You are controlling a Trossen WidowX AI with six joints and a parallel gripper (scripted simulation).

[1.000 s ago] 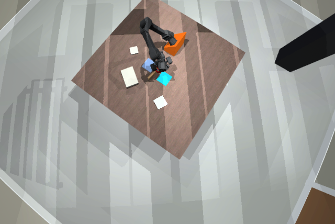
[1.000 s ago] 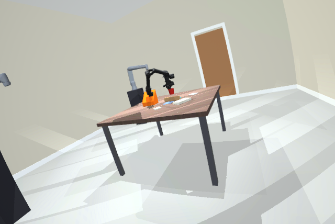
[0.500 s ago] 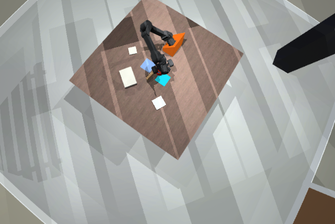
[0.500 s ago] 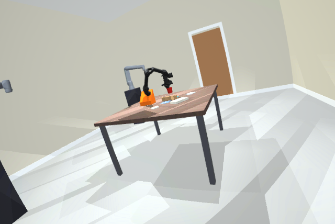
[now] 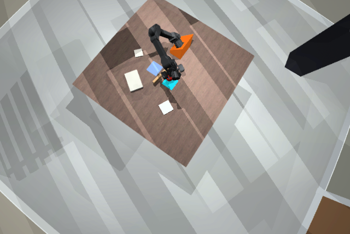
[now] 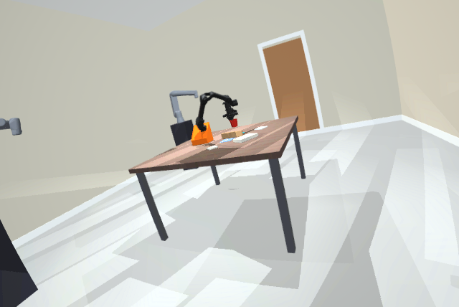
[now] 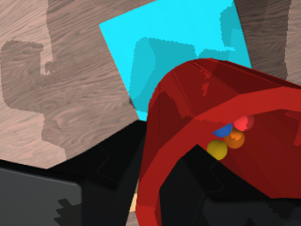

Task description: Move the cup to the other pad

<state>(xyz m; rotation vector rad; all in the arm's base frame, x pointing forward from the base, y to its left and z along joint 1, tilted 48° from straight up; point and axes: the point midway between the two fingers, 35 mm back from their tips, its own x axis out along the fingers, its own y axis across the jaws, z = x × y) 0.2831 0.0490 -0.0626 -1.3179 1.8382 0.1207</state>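
The cyan pad is 30 mm ahead of my gripper tip, 10 mm to the right of it and 130 mm below it. The rest, counted from my gripper tip: red cup 20 mm ahead, 20 mm to the right; wooden bar 100 mm to the right, 110 mm below.
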